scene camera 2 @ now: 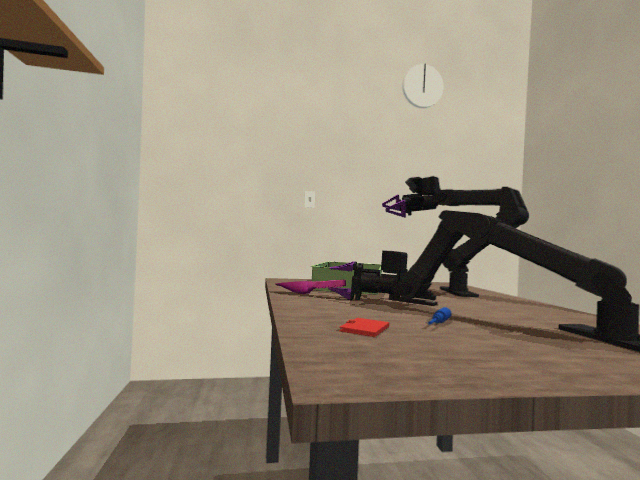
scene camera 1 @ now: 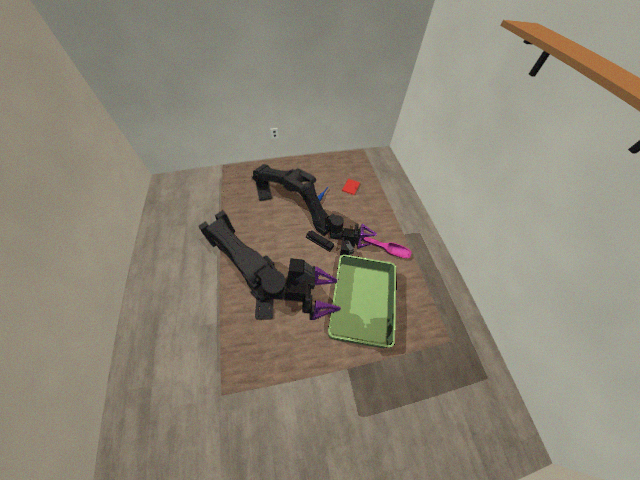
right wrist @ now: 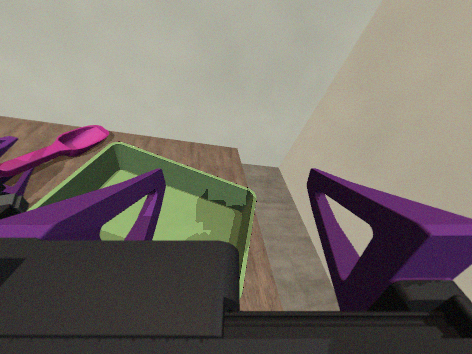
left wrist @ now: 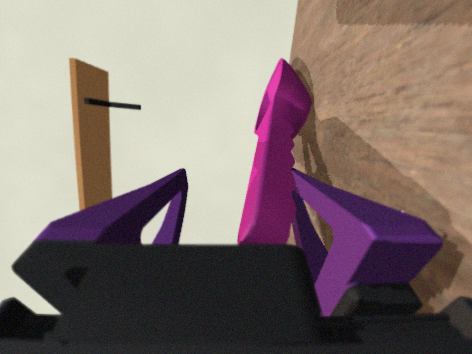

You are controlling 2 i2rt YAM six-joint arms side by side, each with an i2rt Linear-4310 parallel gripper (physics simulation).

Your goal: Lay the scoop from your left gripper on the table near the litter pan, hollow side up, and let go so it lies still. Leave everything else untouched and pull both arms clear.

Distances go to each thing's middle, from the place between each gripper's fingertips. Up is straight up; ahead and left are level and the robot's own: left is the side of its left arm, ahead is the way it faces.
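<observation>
Pink scoop (left wrist: 269, 208): my left hand 6 cm short of it, 4 cm to the left of it, 3 cm above it.
Pink scoop again: 32 cm ahead of my right hand, 28 cm to the left of it, 29 cm below it.
</observation>
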